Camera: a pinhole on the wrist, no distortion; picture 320 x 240 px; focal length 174.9 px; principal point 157.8 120.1 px. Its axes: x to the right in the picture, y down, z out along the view. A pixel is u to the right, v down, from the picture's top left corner.
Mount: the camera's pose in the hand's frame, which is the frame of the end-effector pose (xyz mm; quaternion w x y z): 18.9 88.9 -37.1 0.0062 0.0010 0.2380 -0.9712
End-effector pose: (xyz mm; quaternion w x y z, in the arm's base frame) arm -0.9 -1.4 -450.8 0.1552 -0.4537 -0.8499 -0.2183
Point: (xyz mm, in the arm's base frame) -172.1 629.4 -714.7
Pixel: 24 24
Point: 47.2 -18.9 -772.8
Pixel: 268 107
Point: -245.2 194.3 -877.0
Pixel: 142 127
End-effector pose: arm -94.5 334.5 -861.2 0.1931 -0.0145 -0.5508 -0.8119
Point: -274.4 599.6 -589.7
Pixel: 93 25
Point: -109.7 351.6 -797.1
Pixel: 148 121
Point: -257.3 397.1 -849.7
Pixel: 49 193
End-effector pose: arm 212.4 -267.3 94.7 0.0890 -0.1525 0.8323 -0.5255
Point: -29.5 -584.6 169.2
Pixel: outside the picture
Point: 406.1 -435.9 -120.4
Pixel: 243 23
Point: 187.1 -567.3 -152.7
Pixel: 102 19
